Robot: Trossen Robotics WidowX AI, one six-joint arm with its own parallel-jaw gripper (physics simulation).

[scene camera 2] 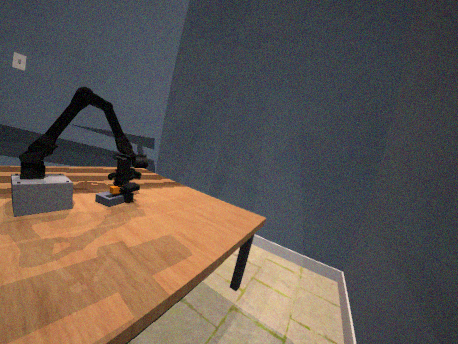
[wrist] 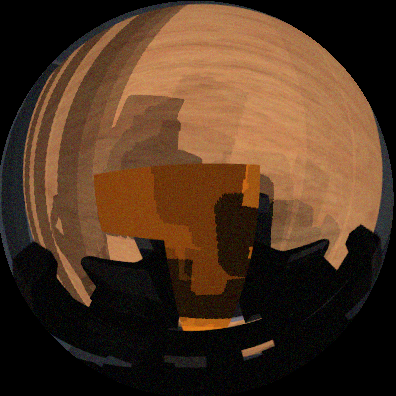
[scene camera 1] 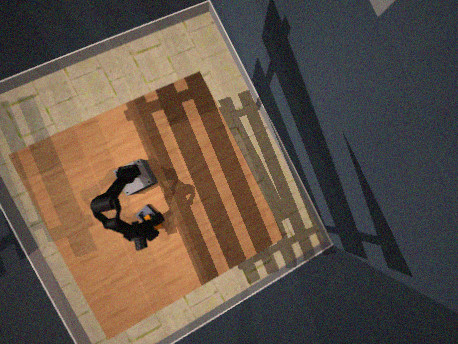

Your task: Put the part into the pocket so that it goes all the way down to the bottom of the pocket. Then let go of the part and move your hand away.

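Frame: origin at the arm's base, x right, y back, z down, level; centimetres.
Seen in the pictures: gripper, between the fingertips: (scene camera 1: 155, 221); arm's base, origin of its link: (scene camera 2: 31, 177) (scene camera 1: 133, 171).
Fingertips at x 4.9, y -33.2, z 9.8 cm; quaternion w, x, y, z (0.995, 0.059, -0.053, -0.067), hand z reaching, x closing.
Pixels of each thing's middle, then the offset from my fingertips to it. Level surfaces: height alone.
- orange L-shaped part, middle of its body: (wrist: 179, 274) (scene camera 2: 120, 188) (scene camera 1: 154, 221) dy +1.0, dx -1.1, dz -4.5 cm
- grey-blue block with the pocket, middle of its body: (wrist: 213, 277) (scene camera 2: 115, 196) (scene camera 1: 149, 217) dy +4.3, dx +1.5, dz -1.1 cm
- wooden table, height of its surface: dz +0.7 cm
An orange L-shaped part (scene camera 1: 147, 217) (scene camera 2: 115, 190) (wrist: 130, 200) is between the fingers of my gripper (scene camera 1: 154, 220) (scene camera 2: 128, 194) (wrist: 203, 229), which is shut on it. In the wrist view the part looks large and close to the camera, its wide end forward. The grey-blue block with the pocket (scene camera 1: 143, 211) (scene camera 2: 105, 200) stands on the table under and beside the part. In scene camera 2, the part shows above the block's rim. In the wrist view the part and the fingers hide most of the block, and how far the part sits in the pocket is hidden.
The arm's grey base box (scene camera 1: 143, 184) (scene camera 2: 42, 196) stands on the wooden table (scene camera 1: 125, 295) (scene camera 2: 200, 225) near the block. Dark striped shadows cross the table. The near table edge shows in scene camera 2.
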